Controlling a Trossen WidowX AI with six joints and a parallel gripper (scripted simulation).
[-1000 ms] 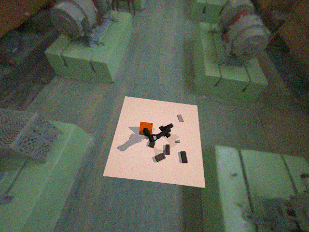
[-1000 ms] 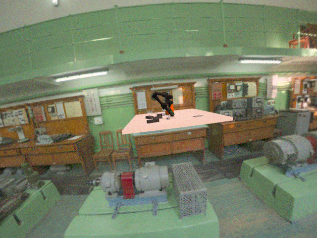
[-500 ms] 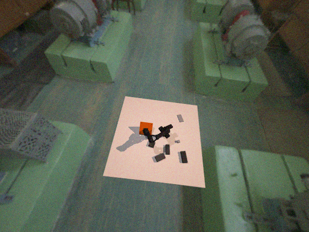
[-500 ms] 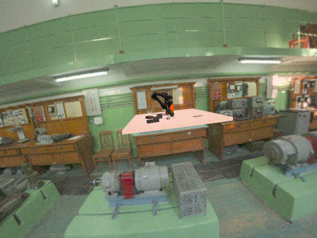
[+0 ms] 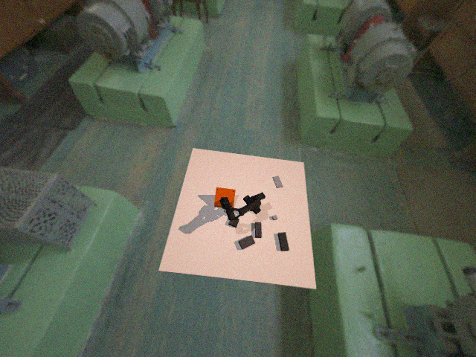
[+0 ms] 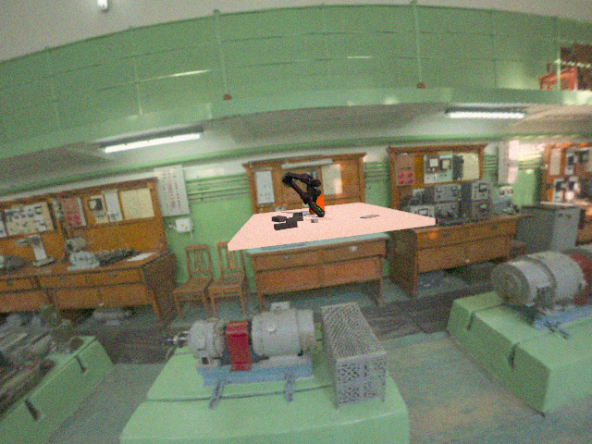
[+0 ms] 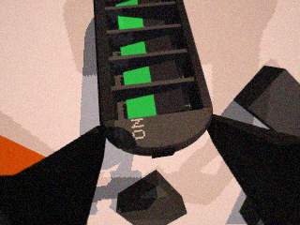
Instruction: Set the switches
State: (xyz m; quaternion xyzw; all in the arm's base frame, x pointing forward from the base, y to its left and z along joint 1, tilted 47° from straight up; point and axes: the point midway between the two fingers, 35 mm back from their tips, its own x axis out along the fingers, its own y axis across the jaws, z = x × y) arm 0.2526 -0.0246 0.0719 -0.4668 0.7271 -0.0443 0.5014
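My gripper tip is 15 cm past the small dark block, 11 cm to the left of it and 8 cm above it. Also, from my gripper tip: grey plate (31 cm ahead, 37 cm to the left, 10 cm below); longer block (31 cm ahead, 27 cm to the right, 8 cm below); small grey part (25 cm ahead, 5 cm to the right, 9 cm below).
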